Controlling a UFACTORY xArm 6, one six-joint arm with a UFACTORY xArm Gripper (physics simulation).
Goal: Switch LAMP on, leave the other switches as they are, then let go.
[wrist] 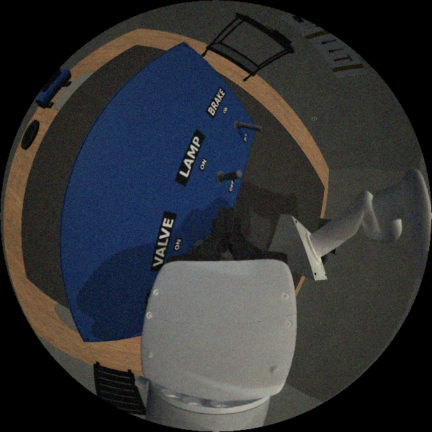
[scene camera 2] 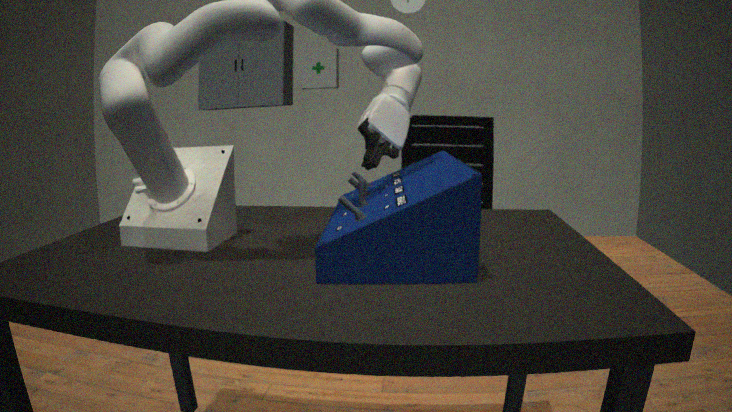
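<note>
There's a blue switch panel in the pictures, and my gripper is in them too. You'd also find the gripper in the wrist view.
</note>
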